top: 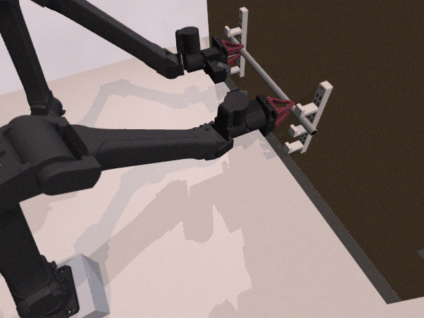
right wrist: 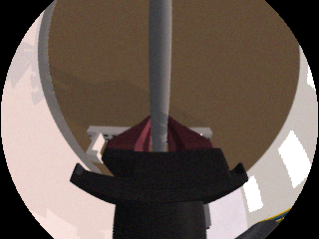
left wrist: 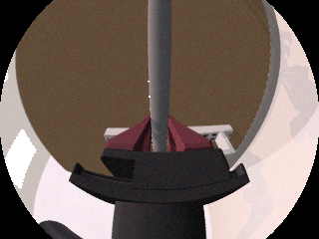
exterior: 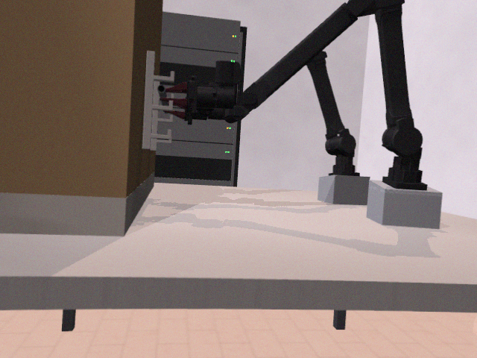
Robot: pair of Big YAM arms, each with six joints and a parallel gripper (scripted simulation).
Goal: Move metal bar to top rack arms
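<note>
My right gripper is now 150 mm to the right of the grey metal bar and 10 mm past it. Also, from my right hand: brown wall (190 mm ahead, 140 mm above, 120 mm to the left).
Right now my left hand is 150 mm to the left of the grey metal bar and 10 mm short of it. Also, from my left hand: brown wall 210 mm ahead, 180 mm to the right, 140 mm above.
</note>
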